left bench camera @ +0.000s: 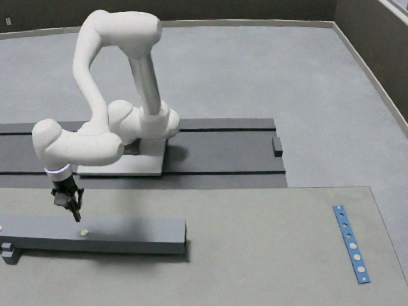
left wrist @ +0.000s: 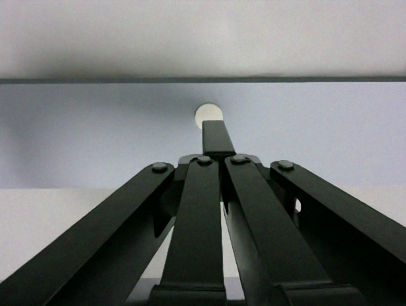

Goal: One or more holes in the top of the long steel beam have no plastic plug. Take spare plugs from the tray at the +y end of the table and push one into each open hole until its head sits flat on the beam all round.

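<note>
The long steel beam point(left bench camera: 145, 230) point(left wrist: 100, 145) lies across the table at the left of the bench view. A white plug point(left bench camera: 84, 232) point(left wrist: 208, 112) stands in its top; whether its head sits flat all round cannot be told. A second plug point(left bench camera: 1, 228) shows at the left picture edge. My left gripper point(left bench camera: 77, 219) point(left wrist: 212, 137) is shut and empty, pointing down above the beam by the first plug; its fingertips hide that plug's near edge in the wrist view. The blue tray point(left bench camera: 359, 276) at the right holds three white plugs and has three empty holes. My right gripper does not show.
A small grey block point(left bench camera: 11, 254) stands against the beam's front side at the left. The table point(left bench camera: 260, 240) stretches between the beam and the tray. The rail point(left bench camera: 225, 150) with the left arm's carriage point(left bench camera: 120, 166) runs behind the table.
</note>
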